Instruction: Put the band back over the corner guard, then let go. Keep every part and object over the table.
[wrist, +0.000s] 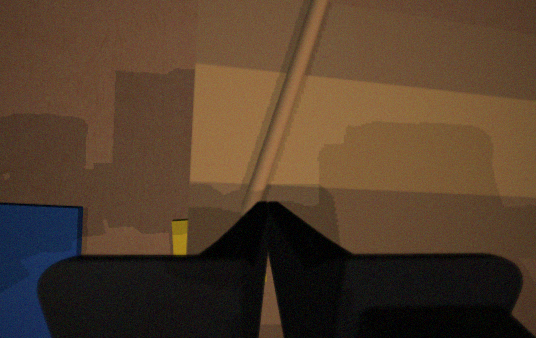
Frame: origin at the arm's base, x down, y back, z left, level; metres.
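Where they show: gripper, fingertip midpoint: (267, 211).
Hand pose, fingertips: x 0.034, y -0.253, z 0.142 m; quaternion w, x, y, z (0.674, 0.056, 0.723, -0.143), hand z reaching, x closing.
Each offset is from my fingertips to the centre of the thing. "pt": to the spot under its first point. Level surfaces: height alone.
A long, thin, tan band {pt dx -0.003, dy -0.045, dz -0.003 m} (289, 105) runs slantwise from the top of the wrist view down to my fingertips. It lies over a pale brown flat surface, and its lower end is hidden behind the fingers. My gripper (267, 211) is shut and empty, with its tips overlapping the band's lower visible part in the view; I cannot tell whether they touch it. A small upright yellow piece {dx +0.119, dy +0.061, dz +0.020 m} (180, 238) shows left of the fingertips, its lower part hidden by the left finger. I cannot tell whether it belongs to the corner guard.
A blue block or panel {pt dx +0.133, dy +0.067, dz +0.171 m} (37, 235) stands at the lower left, partly behind the left finger. The pale brown surface {dx +0.003 m} (240, 120) has a straight left edge beside the darker brown table top {dx +0.141 m} (50, 60). Broad shadows fall across both.
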